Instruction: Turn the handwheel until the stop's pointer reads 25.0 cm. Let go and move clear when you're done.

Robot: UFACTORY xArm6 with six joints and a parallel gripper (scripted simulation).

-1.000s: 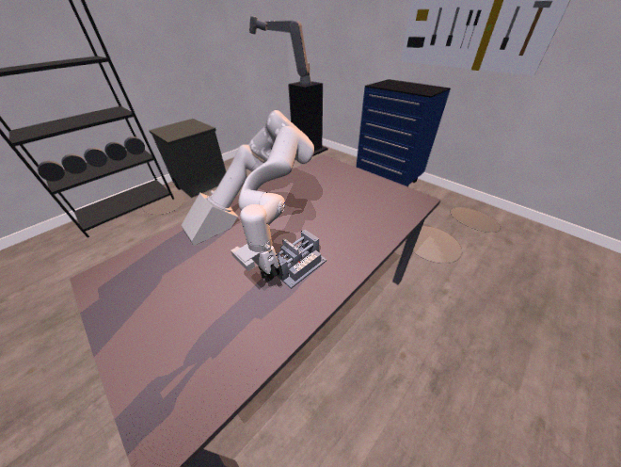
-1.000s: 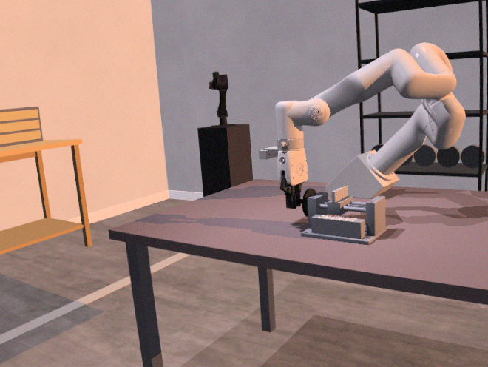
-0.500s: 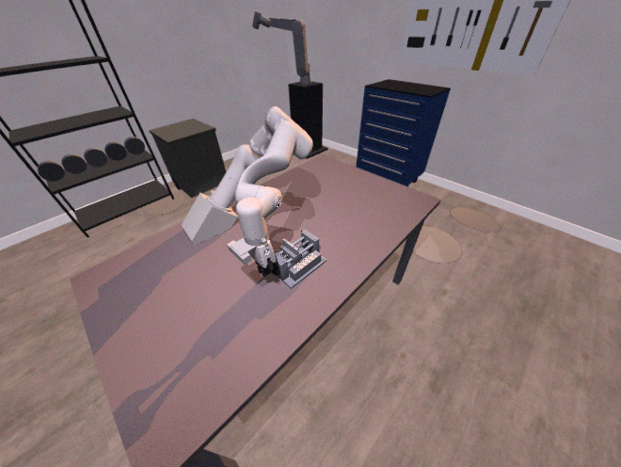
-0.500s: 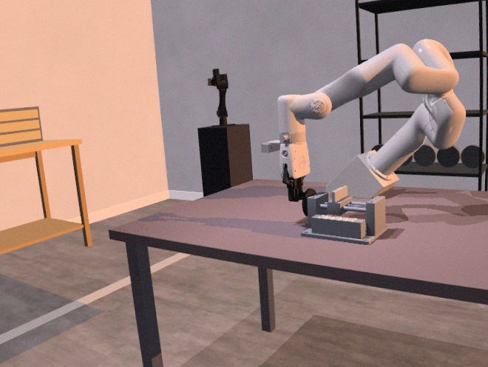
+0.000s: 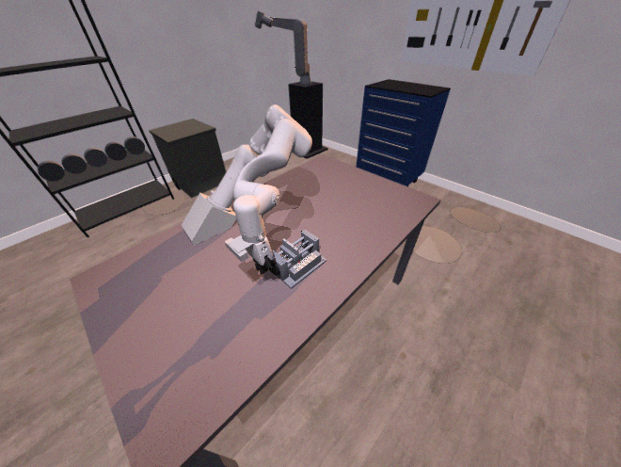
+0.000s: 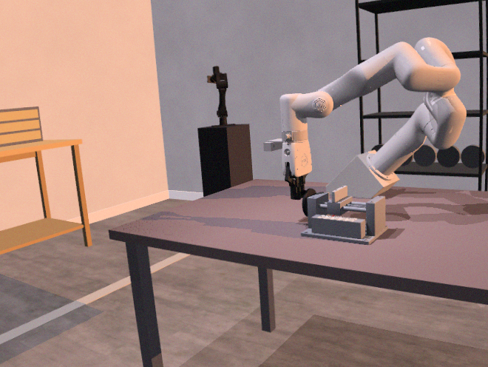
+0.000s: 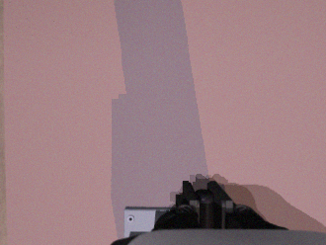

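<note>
Now: hand 10 mm short of the sliding stop block, 140 mm to the right of it and 10 mm above it. The rest, counted from my hand: black handwheel 20 mm to the left, 10 mm below.
</note>
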